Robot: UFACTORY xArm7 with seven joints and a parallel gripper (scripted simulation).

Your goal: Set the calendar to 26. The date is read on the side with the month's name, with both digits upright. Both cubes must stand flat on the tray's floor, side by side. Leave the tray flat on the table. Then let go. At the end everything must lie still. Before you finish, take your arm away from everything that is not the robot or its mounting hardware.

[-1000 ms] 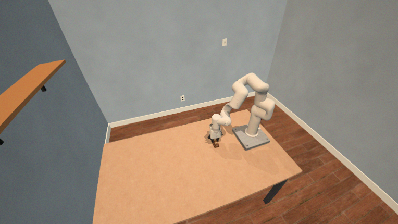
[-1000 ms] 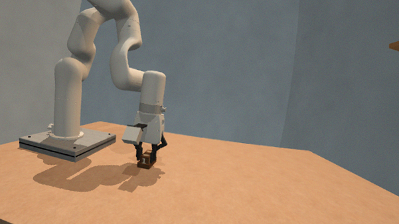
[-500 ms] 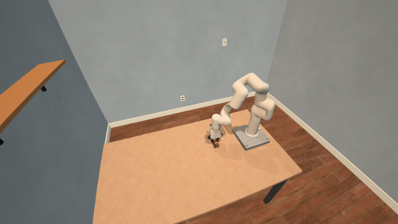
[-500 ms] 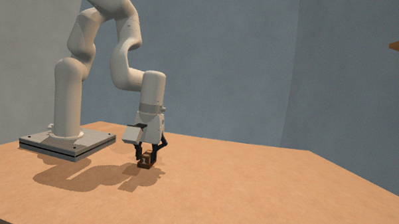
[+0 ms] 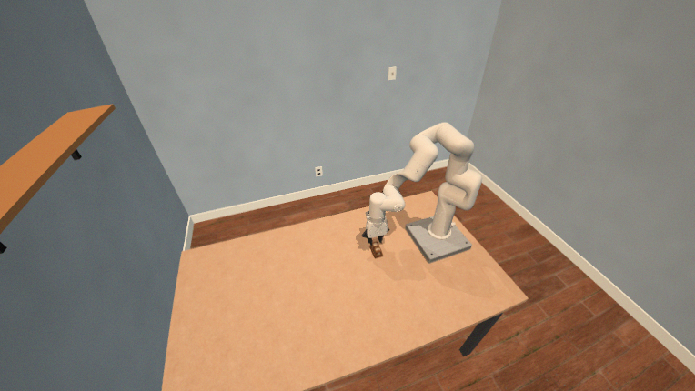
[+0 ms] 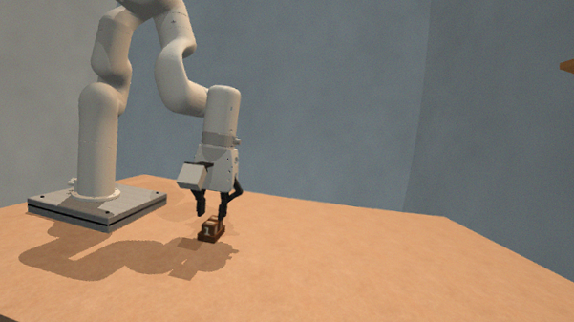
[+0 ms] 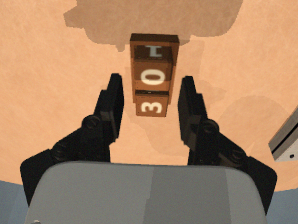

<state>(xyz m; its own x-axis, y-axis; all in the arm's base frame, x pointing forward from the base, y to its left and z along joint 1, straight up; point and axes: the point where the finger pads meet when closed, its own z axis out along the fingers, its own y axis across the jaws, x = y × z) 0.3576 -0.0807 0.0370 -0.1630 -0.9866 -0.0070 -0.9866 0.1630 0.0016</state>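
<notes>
Right now my hand is 5 cm above the brown cube. The rest, counted from my hand: brown tray 2 cm to the left, 7 cm below.
</notes>
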